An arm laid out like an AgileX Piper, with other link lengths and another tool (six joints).
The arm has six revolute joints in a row. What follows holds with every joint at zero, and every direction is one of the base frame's.
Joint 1 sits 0.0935 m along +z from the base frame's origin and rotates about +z.
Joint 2 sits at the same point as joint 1 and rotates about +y.
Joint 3 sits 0.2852 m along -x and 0.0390 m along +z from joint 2 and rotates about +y.
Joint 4 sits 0.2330 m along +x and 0.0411 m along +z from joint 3 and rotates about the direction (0.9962, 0, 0.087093).
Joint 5 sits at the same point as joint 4 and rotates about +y.
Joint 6 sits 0.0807 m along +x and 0.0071 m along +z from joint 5 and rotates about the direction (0.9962, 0, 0.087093).
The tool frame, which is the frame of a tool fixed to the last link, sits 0.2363 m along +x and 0.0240 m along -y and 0.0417 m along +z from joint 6; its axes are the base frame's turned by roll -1.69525, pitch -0.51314 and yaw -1.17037 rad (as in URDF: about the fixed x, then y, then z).
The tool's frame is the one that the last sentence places.
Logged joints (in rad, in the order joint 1, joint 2, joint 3, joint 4, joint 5, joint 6), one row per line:
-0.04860, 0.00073, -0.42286, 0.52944, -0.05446, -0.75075
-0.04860, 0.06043, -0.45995, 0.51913, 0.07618, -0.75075
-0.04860, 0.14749, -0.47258, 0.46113, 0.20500, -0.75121
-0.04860, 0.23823, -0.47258, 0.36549, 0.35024, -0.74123
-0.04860, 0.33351, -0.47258, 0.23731, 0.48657, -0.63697
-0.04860, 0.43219, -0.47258, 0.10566, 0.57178, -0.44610
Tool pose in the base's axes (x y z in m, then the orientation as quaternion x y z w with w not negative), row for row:
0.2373, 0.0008, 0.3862, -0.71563, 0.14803, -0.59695, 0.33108
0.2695, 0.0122, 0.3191, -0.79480, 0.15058, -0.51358, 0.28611
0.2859, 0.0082, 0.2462, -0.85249, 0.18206, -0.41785, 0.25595
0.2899, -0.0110, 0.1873, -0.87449, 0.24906, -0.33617, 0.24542
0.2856, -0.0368, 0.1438, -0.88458, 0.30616, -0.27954, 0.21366
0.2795, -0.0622, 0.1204, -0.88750, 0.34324, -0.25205, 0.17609
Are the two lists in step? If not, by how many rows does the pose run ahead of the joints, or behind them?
The pose runs 2 rows ahead of the joints: the pose in row i belongs to the joints in row i + 2.
